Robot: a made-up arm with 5 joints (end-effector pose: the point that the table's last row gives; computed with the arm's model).
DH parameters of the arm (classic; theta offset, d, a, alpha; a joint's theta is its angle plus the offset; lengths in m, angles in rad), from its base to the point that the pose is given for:
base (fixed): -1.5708 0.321 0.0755 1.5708
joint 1: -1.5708 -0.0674 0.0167 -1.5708
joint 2: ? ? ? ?
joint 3: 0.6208 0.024 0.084 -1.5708
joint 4: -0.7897 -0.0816 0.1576 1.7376
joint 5: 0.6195 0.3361 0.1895 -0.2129
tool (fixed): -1.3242 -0.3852 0 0
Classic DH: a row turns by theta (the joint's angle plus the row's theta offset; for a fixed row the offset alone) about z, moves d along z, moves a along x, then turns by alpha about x.
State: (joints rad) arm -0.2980 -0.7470 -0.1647 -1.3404 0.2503
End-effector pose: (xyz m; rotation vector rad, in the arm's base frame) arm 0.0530 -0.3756 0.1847 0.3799 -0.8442 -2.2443
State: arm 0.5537 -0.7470 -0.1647 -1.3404 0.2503
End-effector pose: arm 0.0530 -0.3757 0.4570 -0.0276 -1.6724 -1.6716
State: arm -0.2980 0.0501 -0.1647 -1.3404 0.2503
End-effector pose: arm 0.0755 -0.3748 0.1822 1.2378 -1.3184 -2.3134
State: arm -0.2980 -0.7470 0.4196 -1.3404 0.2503
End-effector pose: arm 0.0197 -0.3666 0.1555 0.9973 -1.1940 -2.3240
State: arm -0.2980 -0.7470 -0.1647 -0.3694 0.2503
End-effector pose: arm 0.2489 -0.3020 -0.0573 1.0325 0.1034 -1.9127
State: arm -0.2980 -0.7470 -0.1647 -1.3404 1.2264
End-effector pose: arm 0.1819 -0.2427 0.2403 -0.0162 -1.0013 -1.2939
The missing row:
joint 2: 0.95 0 0.098 0
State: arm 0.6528 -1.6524 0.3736 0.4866 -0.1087
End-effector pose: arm 0.0797 -0.4745 -0.0401 0.4081 0.4984 -2.0890
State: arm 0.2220 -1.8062 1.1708 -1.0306 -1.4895
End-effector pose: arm -0.0856 -0.4008 0.0279 -1.3251 -0.0205 2.3238
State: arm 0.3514 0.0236 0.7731 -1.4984 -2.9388
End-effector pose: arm 0.3621 -0.1361 0.2600 -1.8371 -2.0275 0.1250
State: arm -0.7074 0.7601 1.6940 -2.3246 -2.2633
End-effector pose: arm 0.3085 -0.2843 0.4176 -0.7901 -0.8462 -2.1970
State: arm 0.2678 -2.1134 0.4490 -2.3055 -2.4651
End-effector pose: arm -0.2601 -0.1885 0.2558 -1.3042 1.1885 1.4304
